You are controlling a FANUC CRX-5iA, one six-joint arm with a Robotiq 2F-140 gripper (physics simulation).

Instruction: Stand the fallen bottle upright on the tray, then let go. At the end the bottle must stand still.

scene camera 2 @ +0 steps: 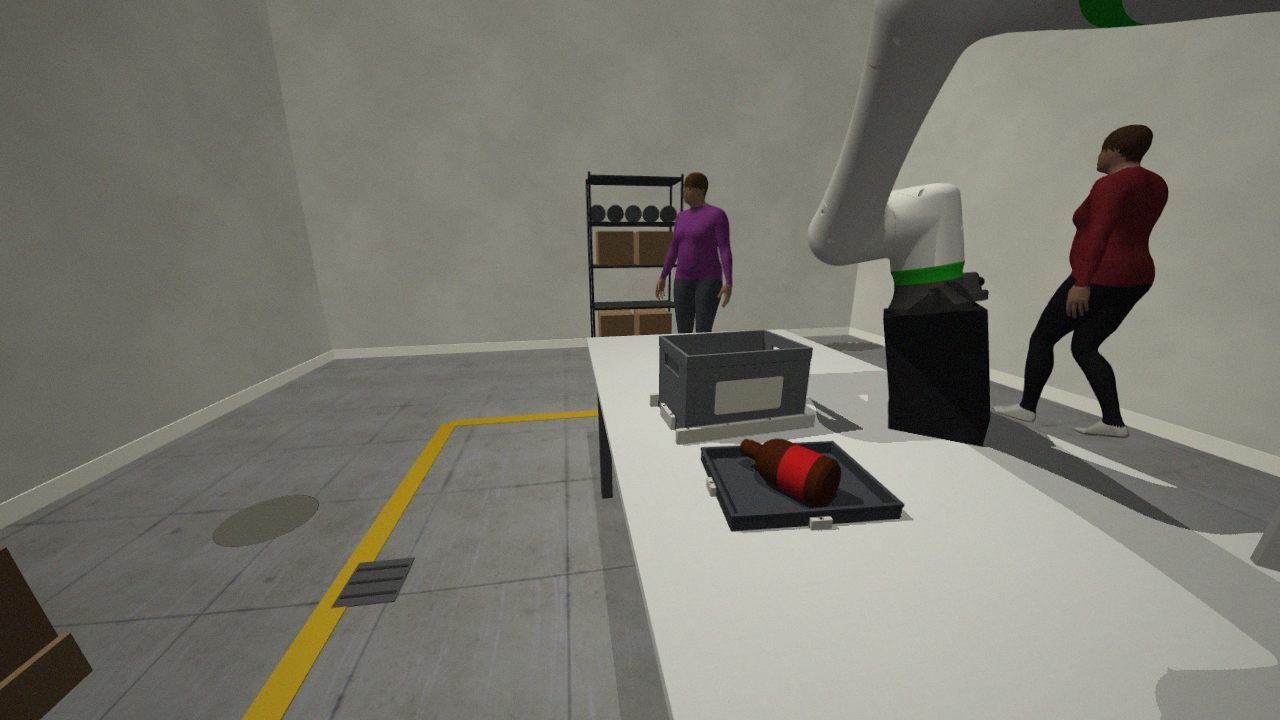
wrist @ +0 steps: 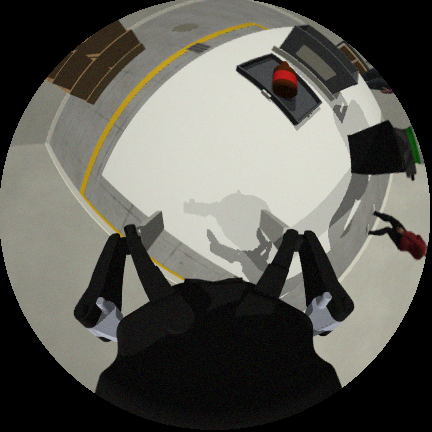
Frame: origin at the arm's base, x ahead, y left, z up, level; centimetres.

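Seen in the pictures: gripper, fingertip midpoint: point(wrist: 211, 218); arm's base, origin of the base link: point(scene camera 2: 928, 308).
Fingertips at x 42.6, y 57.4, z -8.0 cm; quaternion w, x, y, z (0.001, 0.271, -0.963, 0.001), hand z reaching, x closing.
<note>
Pixels of each thing's top centre, then the offset from my fingertips to it. Level surfaces: height alone.
- brown bottle with a red label, middle of its top: point(scene camera 2: 786, 442) point(wrist: 290, 69) dx +1.8, dy -45.2, dz -9.2 cm
- dark tray, middle of its top: point(scene camera 2: 790, 472) point(wrist: 285, 81) dx +0.4, dy -44.8, dz -14.5 cm
- grey crate, middle of its top: point(scene camera 2: 731, 341) dx -4.3, dy -72.8, dz +0.4 cm
- white table, its level: dz -17.1 cm
A brown bottle with a red label point(scene camera 2: 798, 470) point(wrist: 285, 80) lies on its side on the dark tray point(scene camera 2: 778, 518) point(wrist: 256, 64). In scene camera 2 its neck points to the back left and its base faces the front right. My gripper point(wrist: 211, 218) is wide open and empty, above the white table and well apart from the bottle, which shows in the upper right of the wrist view. One pale fingertip pad shows at the right edge of scene camera 2; most of the gripper is outside that view.
A grey crate point(scene camera 2: 689, 394) point(wrist: 341, 80) stands on the white table point(scene camera 2: 805, 617) point(wrist: 200, 140) just behind the tray, in a low pale frame. The black robot pedestal point(scene camera 2: 935, 376) point(wrist: 377, 150) is to the right. Two people stand beyond the table. Brown boxes point(wrist: 95, 65) are stacked on the floor.
</note>
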